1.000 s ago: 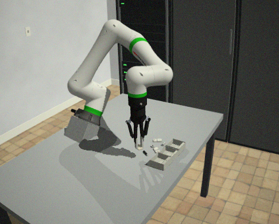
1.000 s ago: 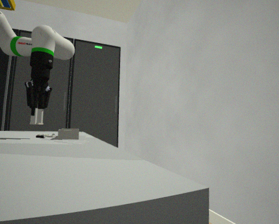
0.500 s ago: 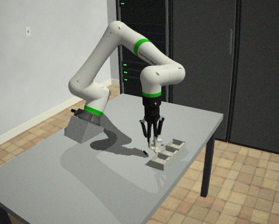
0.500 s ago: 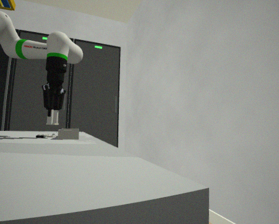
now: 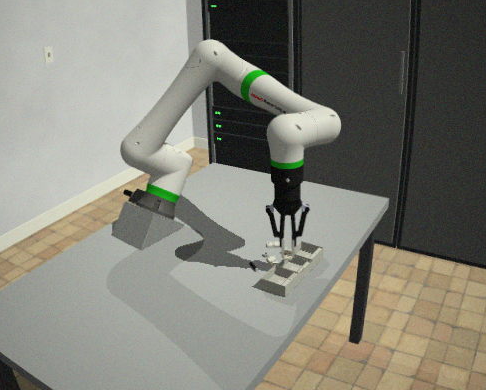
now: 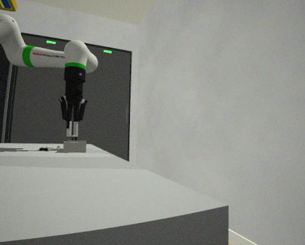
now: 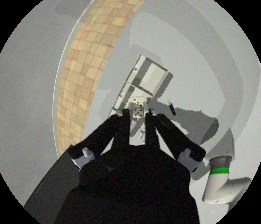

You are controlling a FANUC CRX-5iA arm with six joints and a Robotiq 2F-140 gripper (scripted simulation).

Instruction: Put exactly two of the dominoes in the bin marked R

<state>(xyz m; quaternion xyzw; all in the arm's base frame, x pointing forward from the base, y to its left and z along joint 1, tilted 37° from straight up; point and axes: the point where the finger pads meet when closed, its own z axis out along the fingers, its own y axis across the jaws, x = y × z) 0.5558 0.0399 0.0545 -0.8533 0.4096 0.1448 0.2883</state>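
Right now the pale two-compartment bin block is 7 cm below my hand, 2 cm ahead of it and 1 cm to the left of it. The rest, counted from my hand: small dark object (10 cm behind, 9 cm below, 5 cm to the right); cream domino (3 cm below).
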